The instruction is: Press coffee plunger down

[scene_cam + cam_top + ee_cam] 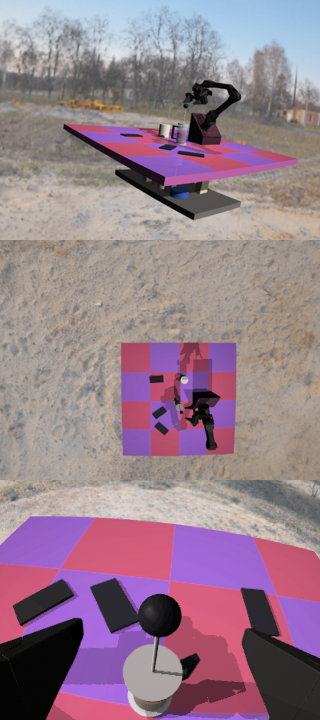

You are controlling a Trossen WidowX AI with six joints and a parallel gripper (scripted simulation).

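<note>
Now: the coffee press 3 cm ahead of my gripper tip, 1 cm to the right of it and 15 cm below it. Round my gripper tip: white cup: 5 cm behind, 26 cm to the right, 23 cm below.
</note>
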